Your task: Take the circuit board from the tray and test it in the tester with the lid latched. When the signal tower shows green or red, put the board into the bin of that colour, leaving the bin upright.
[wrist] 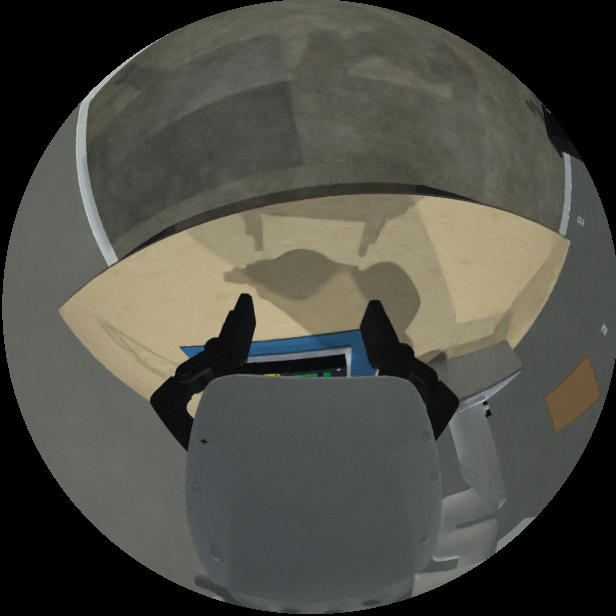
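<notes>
In the wrist view my gripper (307, 313) is open, its two black fingers spread wide and empty above the tan table top. Just behind the fingers a blue tray (298, 351) lies on the table. Inside it a dark circuit board (298, 367) with green and yellow marks shows as a thin strip. The grey gripper body hides most of the tray and board. The fingers are above the tray and do not touch it. The tester, the signal tower and the bins are not in view.
A grey block (479, 367) sits on the table right of the tray, with the white robot base (476, 453) below it. The table's far edge (321, 192) meets a mottled grey floor. A brown patch (573, 393) lies at the right.
</notes>
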